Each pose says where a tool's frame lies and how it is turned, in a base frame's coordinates. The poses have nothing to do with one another.
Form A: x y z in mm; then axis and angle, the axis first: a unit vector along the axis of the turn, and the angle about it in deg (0 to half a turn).
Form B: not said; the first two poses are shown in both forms.
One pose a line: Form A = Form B
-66 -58 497 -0.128 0.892 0.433 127.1 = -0.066 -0.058 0.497 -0.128 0.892 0.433 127.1
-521 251 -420 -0.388 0.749 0.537 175.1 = -0.521 0.251 -0.420 -0.388 0.749 0.537 175.1
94 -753 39 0.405 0.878 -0.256 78.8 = 0.094 -0.753 0.039 0.405 0.878 -0.256 78.8
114 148 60 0.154 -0.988 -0.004 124.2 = 0.114 0.148 0.060 0.154 -0.988 -0.004 124.2
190 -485 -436 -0.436 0.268 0.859 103.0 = 0.190 -0.485 -0.436 -0.436 0.268 0.859 103.0
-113 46 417 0.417 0.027 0.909 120.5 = -0.113 0.046 0.417 0.417 0.027 0.909 120.5
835 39 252 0.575 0.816 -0.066 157.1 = 0.835 0.039 0.252 0.575 0.816 -0.066 157.1
